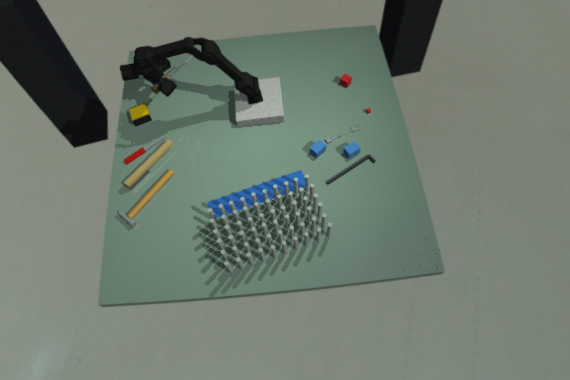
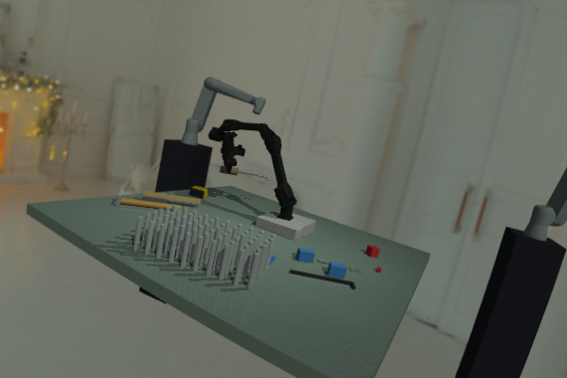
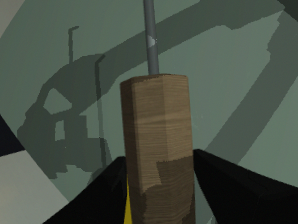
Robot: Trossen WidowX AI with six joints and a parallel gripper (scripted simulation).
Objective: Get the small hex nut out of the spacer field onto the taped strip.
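Right now the yellow block is 150 mm to the right of my gripper tip and 160 mm below it. The rest, counted from my gripper tip: red-handled screwdriver (190 mm ahead, 140 mm to the right, 170 mm below); then blue taped strip (530 mm ahead, 300 mm to the left, 180 mm below); then hex nut (540 mm ahead, 390 mm to the left, 170 mm below).
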